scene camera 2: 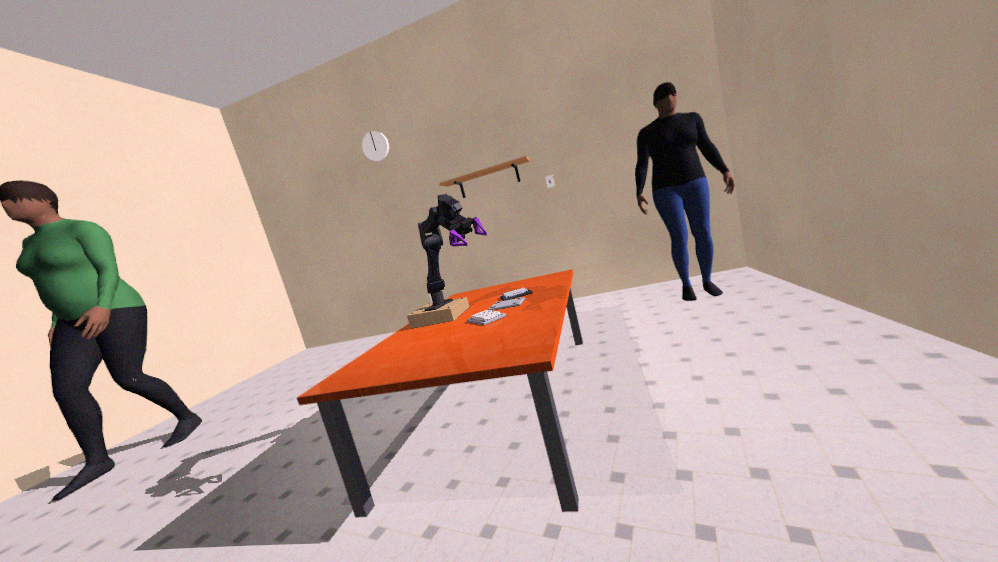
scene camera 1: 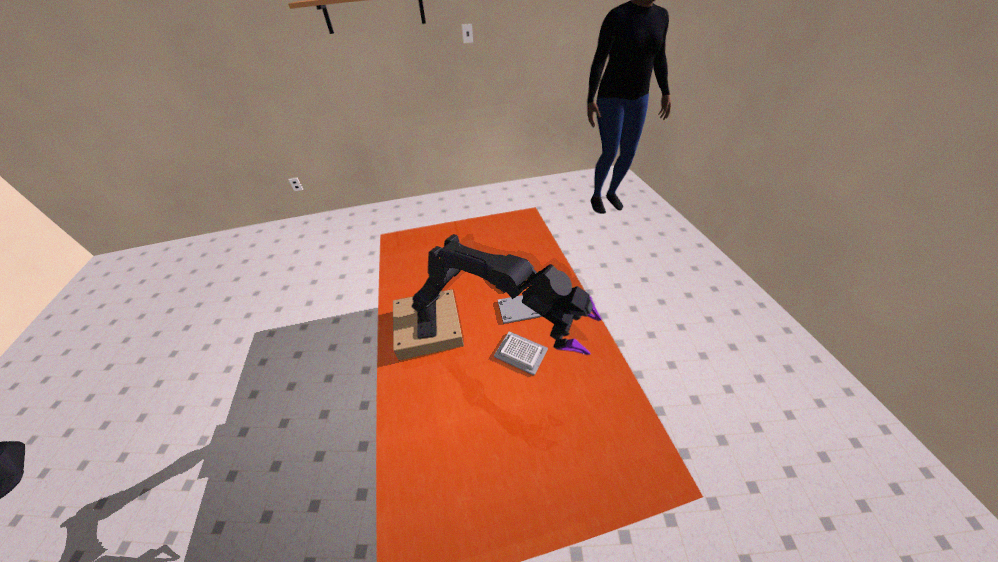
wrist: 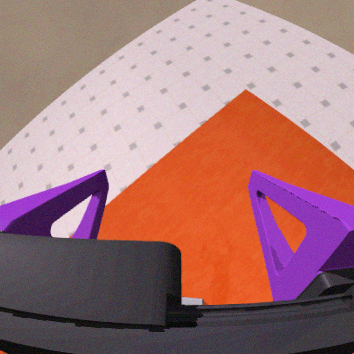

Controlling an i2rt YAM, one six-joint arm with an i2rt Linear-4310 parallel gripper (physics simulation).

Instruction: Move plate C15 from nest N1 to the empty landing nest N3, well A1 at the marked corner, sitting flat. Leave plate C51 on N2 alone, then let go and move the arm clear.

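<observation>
A white well plate sits flat on the grey nest nearest the table's open half. A grey nest in the middle looks empty; the arm partly covers it in scene camera 1. Another plate sits on the far nest, which the arm hides in scene camera 1. Labels and marked corners are too small to read, so I cannot tell C15 from C51. My gripper is open and empty, high above the table. A pale sliver shows at the bottom of the wrist view.
The arm stands on a wooden base block on the orange table, beside the nests. A person in black and blue stands beyond the table. A person in green is at the left.
</observation>
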